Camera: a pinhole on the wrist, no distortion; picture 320 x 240 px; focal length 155.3 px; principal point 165.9 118.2 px. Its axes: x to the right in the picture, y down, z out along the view. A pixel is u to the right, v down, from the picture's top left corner.
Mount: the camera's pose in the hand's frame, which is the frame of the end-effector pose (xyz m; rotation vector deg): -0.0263 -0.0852 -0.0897 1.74 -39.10 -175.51
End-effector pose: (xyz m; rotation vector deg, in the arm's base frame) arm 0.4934 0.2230 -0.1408 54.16 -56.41 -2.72
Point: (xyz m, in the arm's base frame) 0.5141 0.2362 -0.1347
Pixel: 104.7 34.5
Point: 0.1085 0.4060 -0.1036
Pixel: 263.2 30.6
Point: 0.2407 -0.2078 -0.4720
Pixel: outside the picture
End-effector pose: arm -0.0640 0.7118 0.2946 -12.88 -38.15 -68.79
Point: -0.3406 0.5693 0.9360
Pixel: 23.7 226.9
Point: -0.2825 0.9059 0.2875
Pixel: 286.3 224.8
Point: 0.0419 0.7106 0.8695
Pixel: 58.2 106.3
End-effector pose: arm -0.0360 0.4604 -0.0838 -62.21 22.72 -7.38
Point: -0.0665 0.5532 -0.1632
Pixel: 170.2 16.2
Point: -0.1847 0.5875 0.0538
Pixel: 307.4 157.6
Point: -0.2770 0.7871 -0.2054
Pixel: 275.1 16.6
